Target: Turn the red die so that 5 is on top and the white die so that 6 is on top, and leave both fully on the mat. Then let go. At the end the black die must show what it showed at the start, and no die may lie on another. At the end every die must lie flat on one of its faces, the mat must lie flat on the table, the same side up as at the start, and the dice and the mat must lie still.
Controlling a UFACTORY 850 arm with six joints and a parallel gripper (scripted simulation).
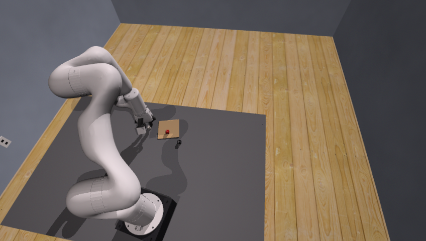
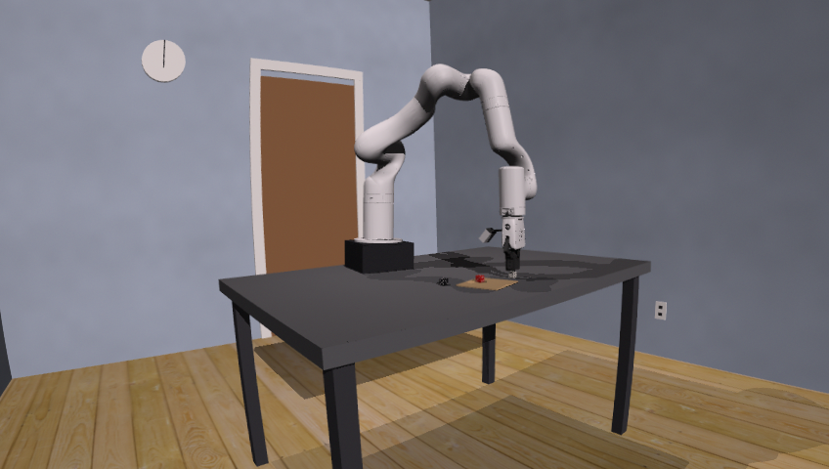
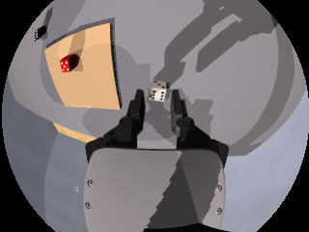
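Now: the white die 40 mm below my hand. From my hand the other things lie so: red die 130 mm to the right, 30 mm below, 30 mm behind; tan mat 130 mm to the right, 40 mm below; black die 220 mm to the right, 100 mm behind, 40 mm below.
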